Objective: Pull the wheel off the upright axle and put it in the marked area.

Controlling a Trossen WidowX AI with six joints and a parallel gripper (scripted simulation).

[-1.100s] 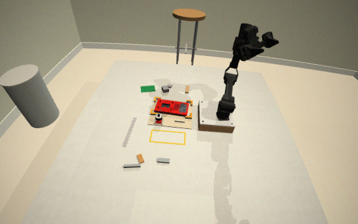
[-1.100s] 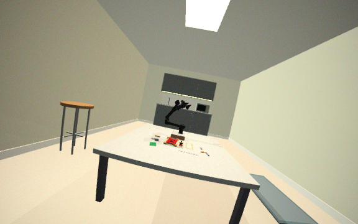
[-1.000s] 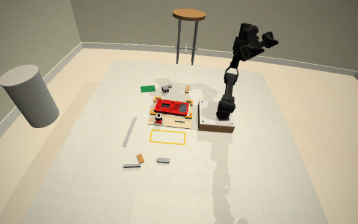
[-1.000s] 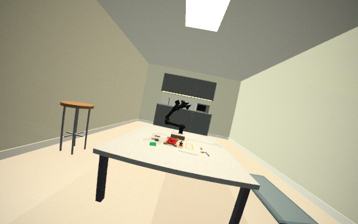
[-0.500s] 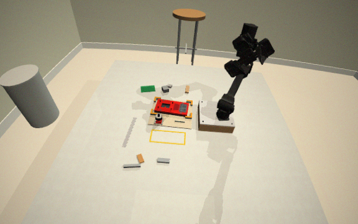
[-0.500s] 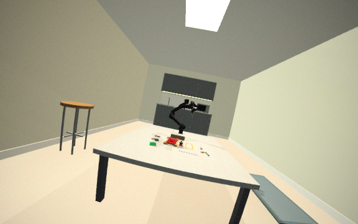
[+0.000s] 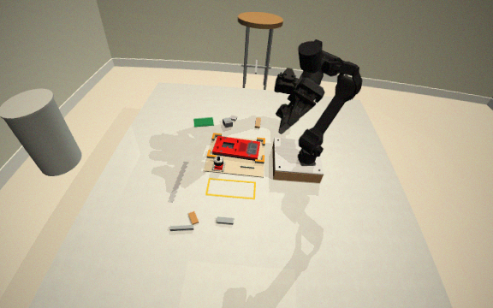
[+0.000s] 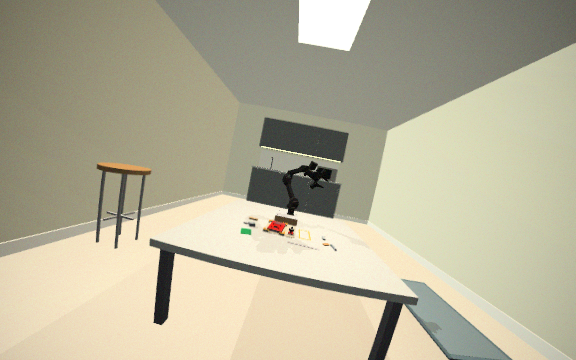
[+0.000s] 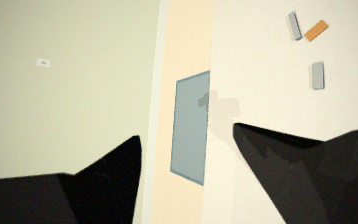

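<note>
The wheel lies 36 cm below my gripper tip, 24 cm to the right of it and 16 cm ahead of it. The rest, counted from my gripper tip: green tile (56 cm to the right, 40 cm below, 23 cm ahead).
</note>
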